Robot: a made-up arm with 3 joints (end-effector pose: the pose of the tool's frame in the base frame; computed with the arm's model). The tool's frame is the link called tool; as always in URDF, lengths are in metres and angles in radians.
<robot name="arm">
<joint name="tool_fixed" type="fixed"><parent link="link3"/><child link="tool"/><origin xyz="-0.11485 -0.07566 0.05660" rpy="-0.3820 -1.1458 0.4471"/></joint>
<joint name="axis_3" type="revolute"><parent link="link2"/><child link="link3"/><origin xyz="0.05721 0.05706 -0.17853" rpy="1.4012 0.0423 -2.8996"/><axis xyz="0 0 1"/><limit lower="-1.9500" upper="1.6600" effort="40" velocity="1.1"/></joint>
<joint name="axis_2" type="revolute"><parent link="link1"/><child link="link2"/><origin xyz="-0.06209 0.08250 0.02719" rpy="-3.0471 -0.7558 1.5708"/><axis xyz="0 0 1"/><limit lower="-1.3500" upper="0.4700" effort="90" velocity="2.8"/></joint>
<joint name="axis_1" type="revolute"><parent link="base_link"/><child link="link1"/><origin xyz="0.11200 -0.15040 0.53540" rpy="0.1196 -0.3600 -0.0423"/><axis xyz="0 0 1"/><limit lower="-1.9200" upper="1.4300" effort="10" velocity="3"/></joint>
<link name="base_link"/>
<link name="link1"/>
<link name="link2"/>
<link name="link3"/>
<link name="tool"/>
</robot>
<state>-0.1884 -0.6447 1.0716</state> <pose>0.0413 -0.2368 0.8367 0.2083 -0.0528 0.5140</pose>
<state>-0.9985 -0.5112 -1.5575</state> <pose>0.1693 -0.0697 0.7504 -1.8347 0.9527 -0.9389</pose>
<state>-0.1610 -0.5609 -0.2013</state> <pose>0.0062 -0.0866 0.8591 -0.9334 -0.0302 -0.0340</pose>
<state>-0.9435 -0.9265 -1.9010</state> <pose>0.1401 -0.0323 0.7081 -2.3054 0.5722 -1.2975</pose>
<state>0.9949 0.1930 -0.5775</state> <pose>0.0251 -0.0203 0.7686 -1.6981 -0.0673 0.5071</pose>
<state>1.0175 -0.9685 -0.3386</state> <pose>-0.1368 -0.2094 0.7831 -1.1578 -1.1749 0.9818</pose>
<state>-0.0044 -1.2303 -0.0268</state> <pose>-0.1354 -0.1225 0.8084 -0.9457 -0.7476 0.3660</pose>
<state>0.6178 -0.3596 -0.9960</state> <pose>-0.0492 -0.0363 0.7450 -1.8130 -0.5380 0.1098</pose>
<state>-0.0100 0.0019 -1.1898</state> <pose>0.1131 -0.0319 0.7497 -1.8244 0.4316 -0.2606</pose>
